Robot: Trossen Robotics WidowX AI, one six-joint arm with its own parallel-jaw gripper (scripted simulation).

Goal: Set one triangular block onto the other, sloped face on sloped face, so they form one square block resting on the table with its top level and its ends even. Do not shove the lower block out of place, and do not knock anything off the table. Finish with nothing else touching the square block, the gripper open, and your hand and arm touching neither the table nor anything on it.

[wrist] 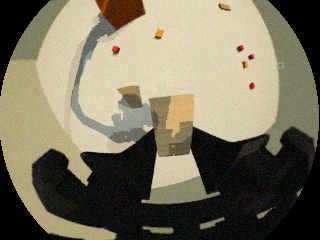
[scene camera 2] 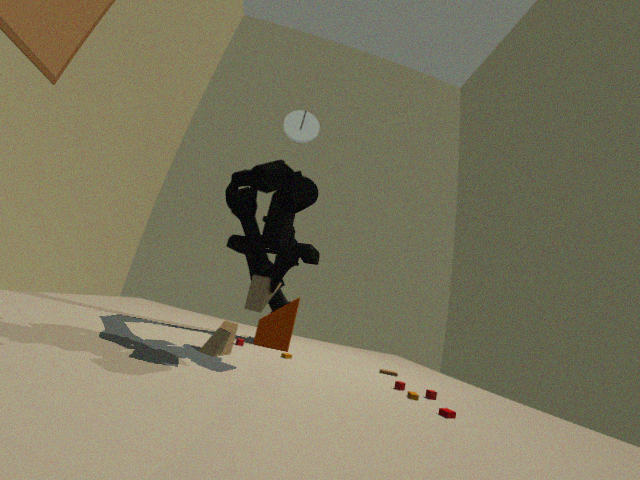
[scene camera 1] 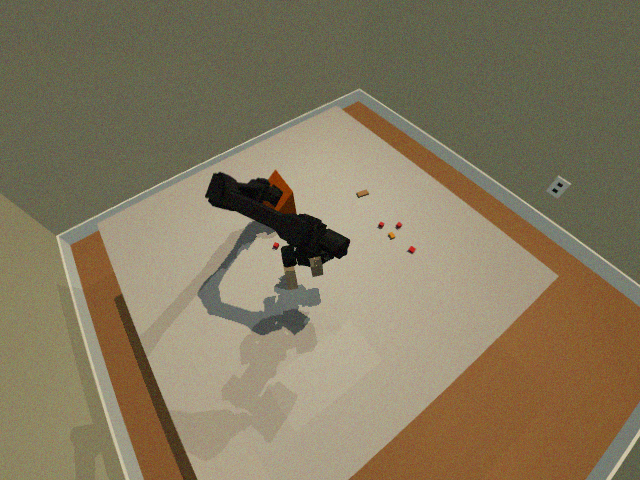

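Note:
My gripper (scene camera 2: 262, 291), which I also see in the wrist view (wrist: 171, 128) and in scene camera 1 (scene camera 1: 315, 264), is holding a tan triangular block (wrist: 172, 116). I see a tan triangular block (scene camera 2: 221, 342) too.

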